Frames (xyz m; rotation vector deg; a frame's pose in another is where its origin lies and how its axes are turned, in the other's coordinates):
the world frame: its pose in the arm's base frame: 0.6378 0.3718 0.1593 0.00 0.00 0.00
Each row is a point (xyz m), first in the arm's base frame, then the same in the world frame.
Working: the arm's base frame: its pose in the world frame: -0.6378 -0.3718 -0.1593 0.00 0.00 0.00

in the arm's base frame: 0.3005 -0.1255 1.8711
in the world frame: -0.3373 -0.4973 1.7118
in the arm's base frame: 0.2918 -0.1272 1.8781
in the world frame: -0.3460 -0.4990 1.7188
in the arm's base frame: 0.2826 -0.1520 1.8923
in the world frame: -0.3552 -0.5238 1.7330
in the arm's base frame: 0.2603 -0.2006 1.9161
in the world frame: -0.3775 -0.5724 1.7568
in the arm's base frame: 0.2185 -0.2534 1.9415
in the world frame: -0.4193 -0.6252 1.7822
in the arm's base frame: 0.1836 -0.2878 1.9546
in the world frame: -0.4542 -0.6596 1.7953
